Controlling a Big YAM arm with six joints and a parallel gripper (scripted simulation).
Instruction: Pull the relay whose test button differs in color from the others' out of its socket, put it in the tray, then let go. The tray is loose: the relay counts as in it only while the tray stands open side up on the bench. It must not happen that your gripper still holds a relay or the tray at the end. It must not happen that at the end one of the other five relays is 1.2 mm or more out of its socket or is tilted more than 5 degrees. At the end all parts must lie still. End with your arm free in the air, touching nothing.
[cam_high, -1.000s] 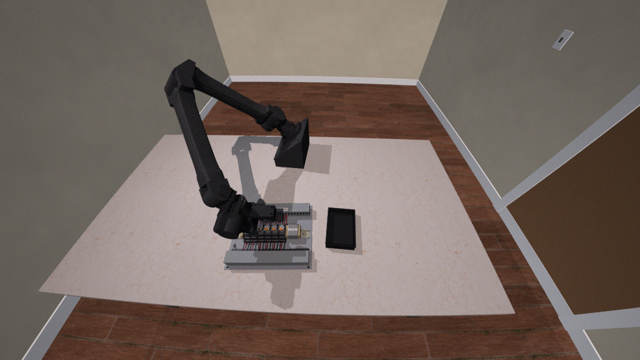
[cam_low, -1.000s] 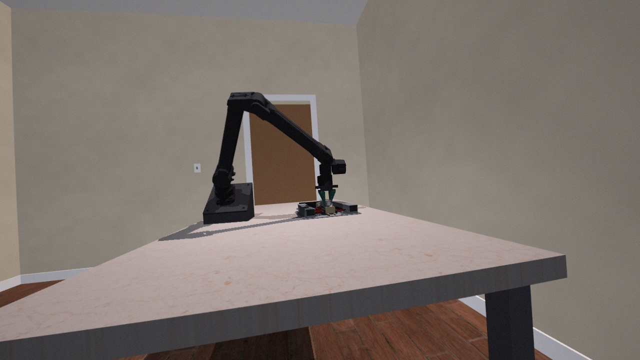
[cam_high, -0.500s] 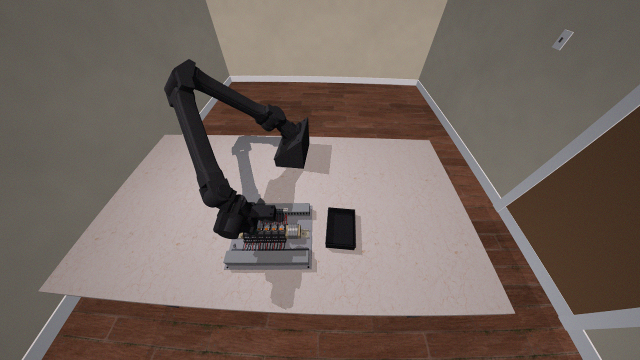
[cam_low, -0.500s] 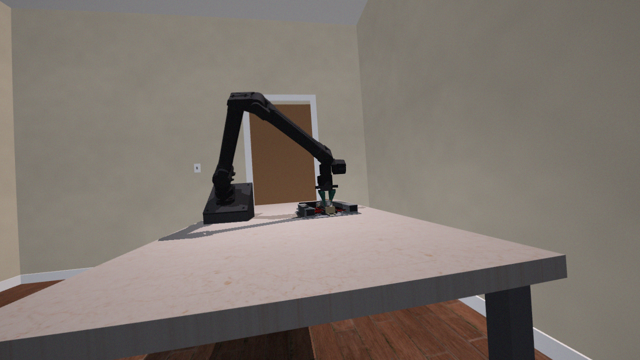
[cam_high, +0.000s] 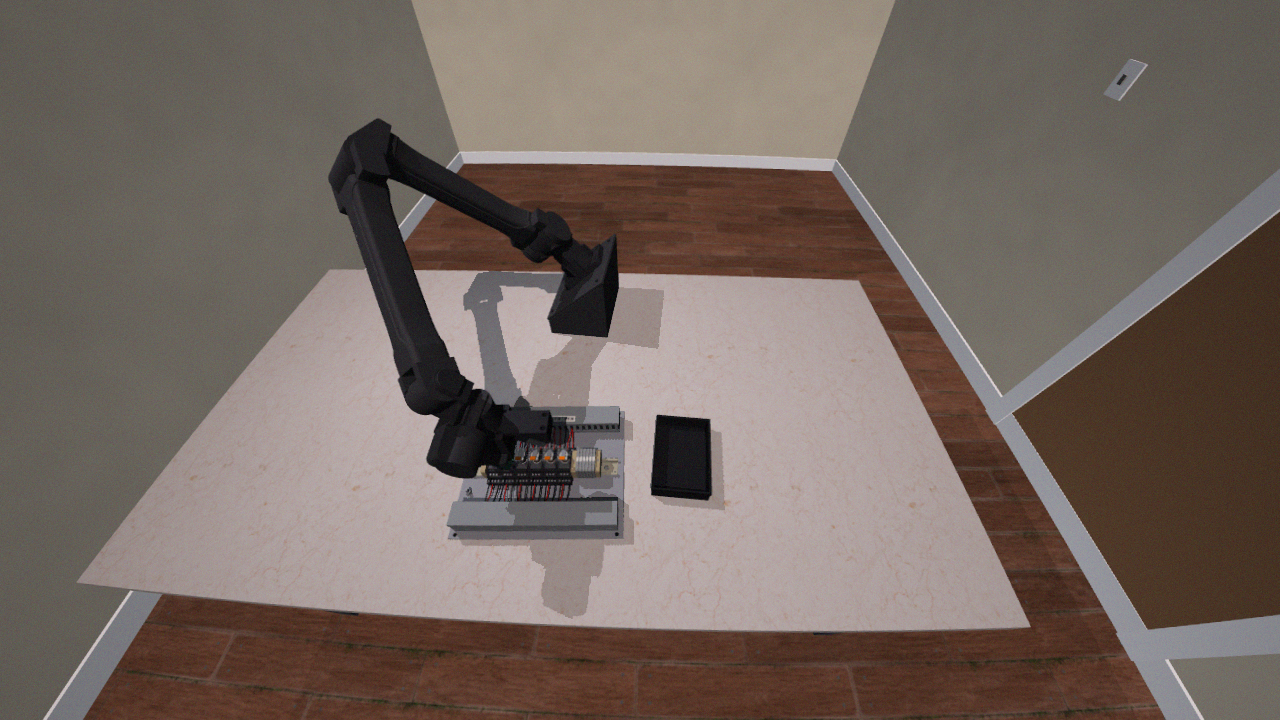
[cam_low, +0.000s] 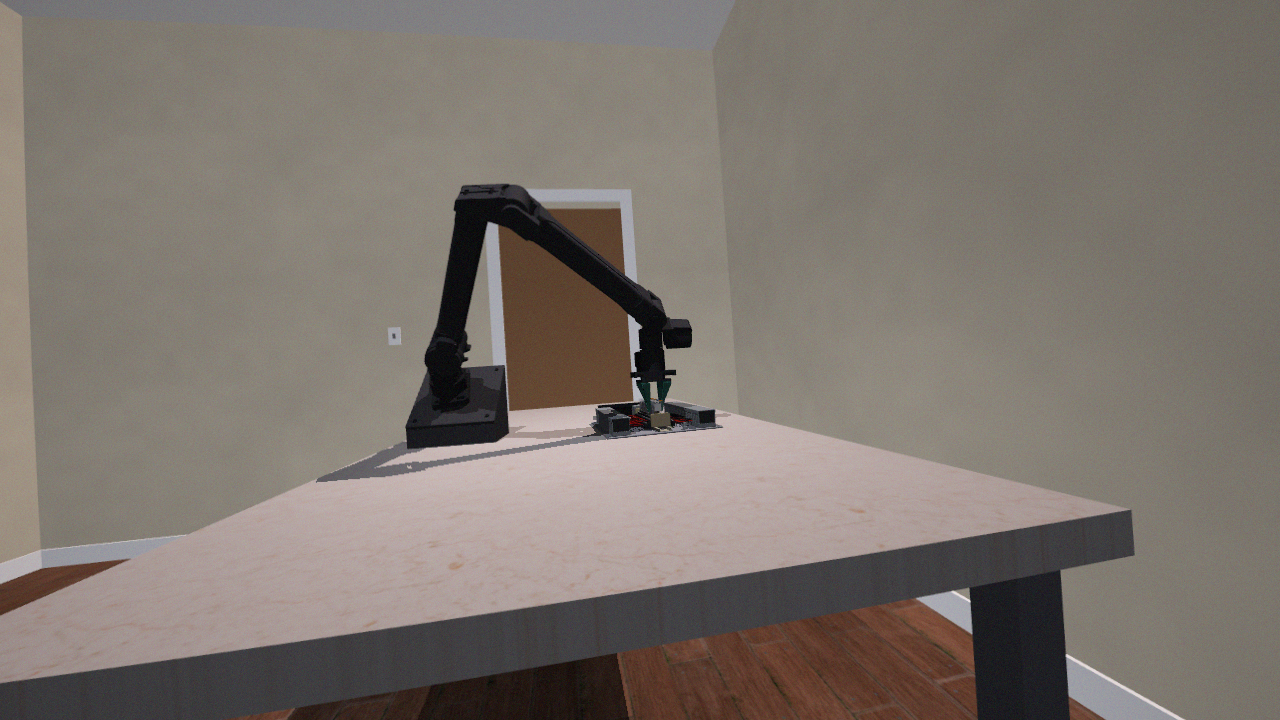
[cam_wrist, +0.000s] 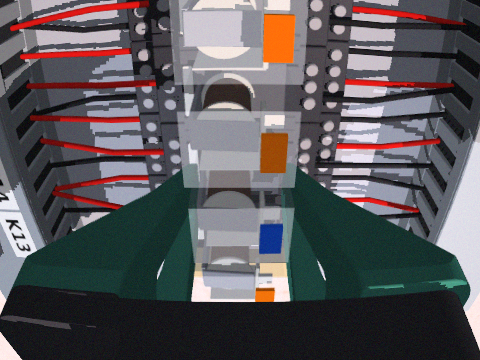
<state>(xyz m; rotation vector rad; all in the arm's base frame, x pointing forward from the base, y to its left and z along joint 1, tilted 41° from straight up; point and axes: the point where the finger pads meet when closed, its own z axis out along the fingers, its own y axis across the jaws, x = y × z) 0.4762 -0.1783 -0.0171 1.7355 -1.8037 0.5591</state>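
The clear-cased relay is right at my hand. Round my hand: black tray (20 mm behind, 340 mm to the left, 30 mm below).
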